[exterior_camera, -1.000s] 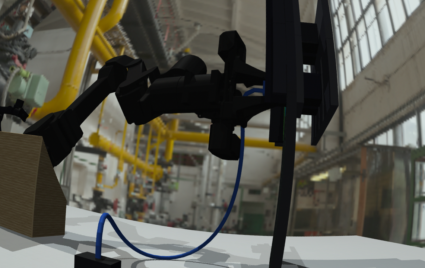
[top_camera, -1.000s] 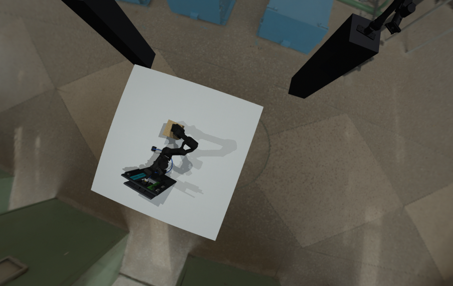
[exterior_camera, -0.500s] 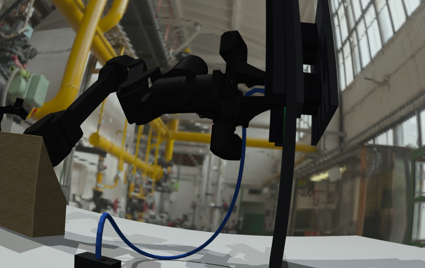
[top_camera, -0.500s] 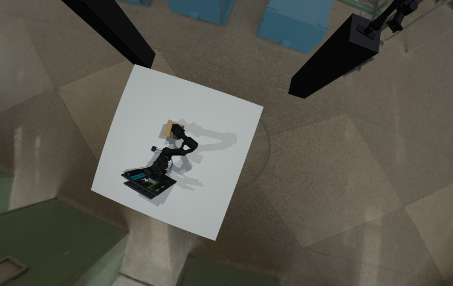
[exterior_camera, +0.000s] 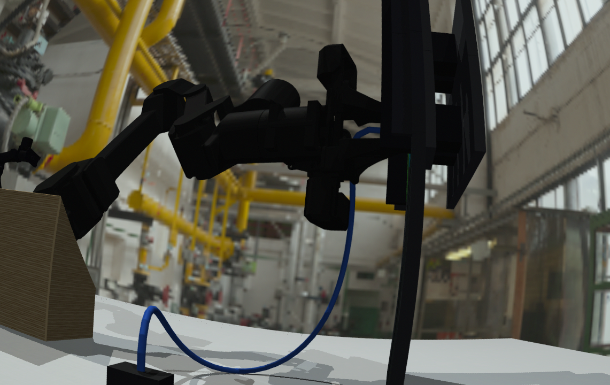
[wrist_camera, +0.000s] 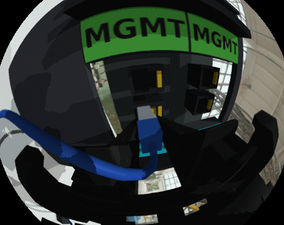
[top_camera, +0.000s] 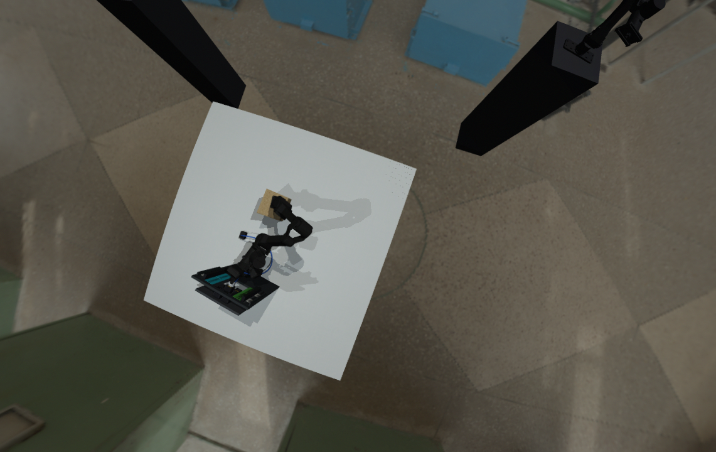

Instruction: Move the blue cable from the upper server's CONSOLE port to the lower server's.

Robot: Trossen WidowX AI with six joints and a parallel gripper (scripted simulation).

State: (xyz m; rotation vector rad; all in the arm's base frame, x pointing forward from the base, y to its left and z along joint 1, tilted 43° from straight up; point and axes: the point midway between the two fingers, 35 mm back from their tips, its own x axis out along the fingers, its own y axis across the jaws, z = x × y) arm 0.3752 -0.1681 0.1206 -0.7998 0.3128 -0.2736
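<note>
Right now the blue plug is right at my gripper tip. The rest, counted from my gripper tip: black anchor block 200 mm behind, 120 mm to the right, 250 mm below.
</note>
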